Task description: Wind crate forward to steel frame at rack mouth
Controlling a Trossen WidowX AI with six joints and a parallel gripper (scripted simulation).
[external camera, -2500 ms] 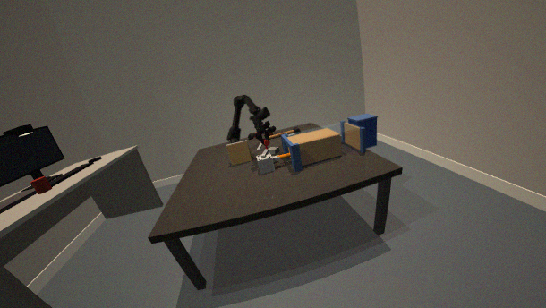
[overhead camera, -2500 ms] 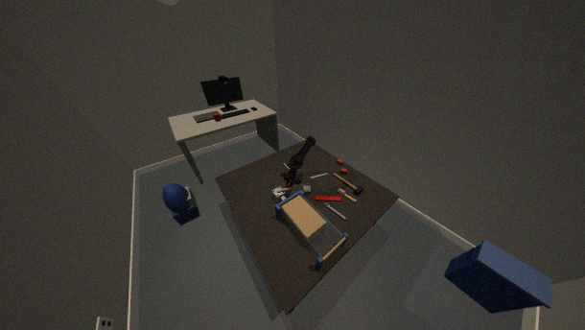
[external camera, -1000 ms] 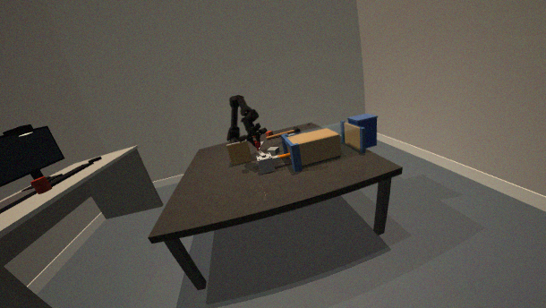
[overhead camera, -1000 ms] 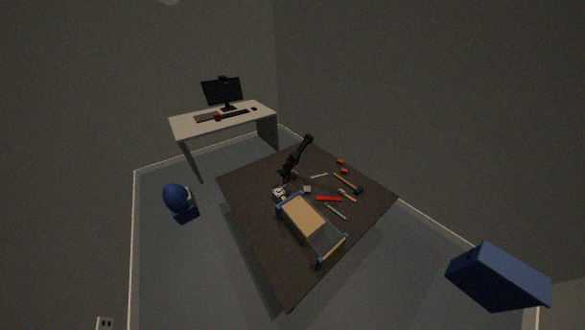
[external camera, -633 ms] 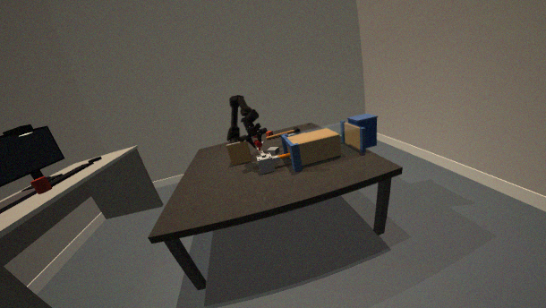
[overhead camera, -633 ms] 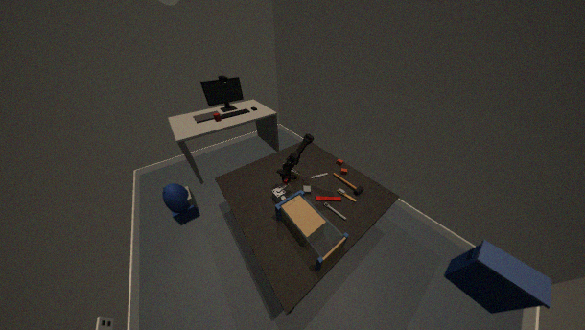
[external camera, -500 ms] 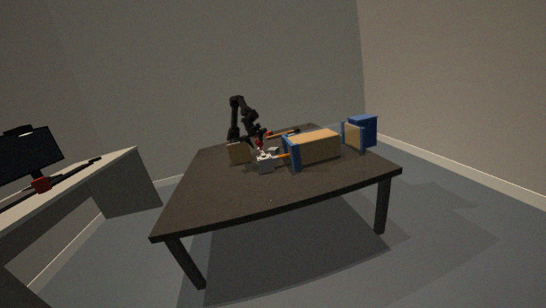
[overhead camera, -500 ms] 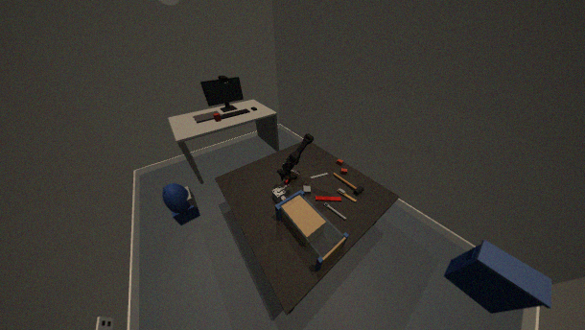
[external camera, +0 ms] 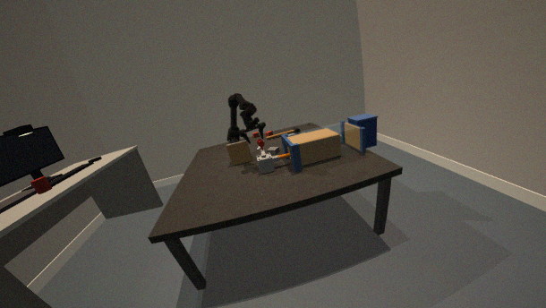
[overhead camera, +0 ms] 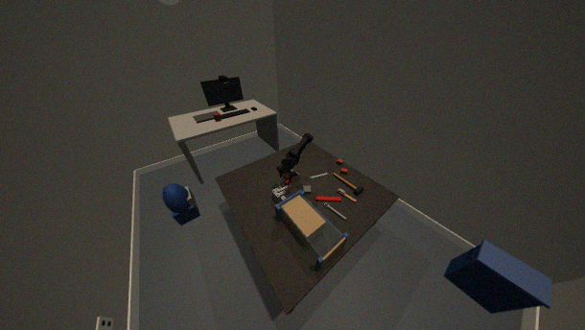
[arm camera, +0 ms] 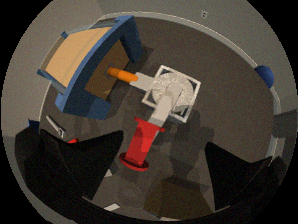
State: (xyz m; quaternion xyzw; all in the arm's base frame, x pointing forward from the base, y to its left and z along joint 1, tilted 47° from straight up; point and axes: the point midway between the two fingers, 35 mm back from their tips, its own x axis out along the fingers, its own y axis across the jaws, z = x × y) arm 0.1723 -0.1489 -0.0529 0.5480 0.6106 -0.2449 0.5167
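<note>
The red knob is 20 mm ahead of my gripper tip, 20 mm to the left of it and 40 mm below it. Round my gripper tip: winch handle 20 mm ahead, 20 mm to the right, 70 mm below; then grey hand winch 10 mm ahead, 90 mm to the right, 140 mm below; then blue frame 190 mm ahead, 70 mm to the right, 70 mm below.
</note>
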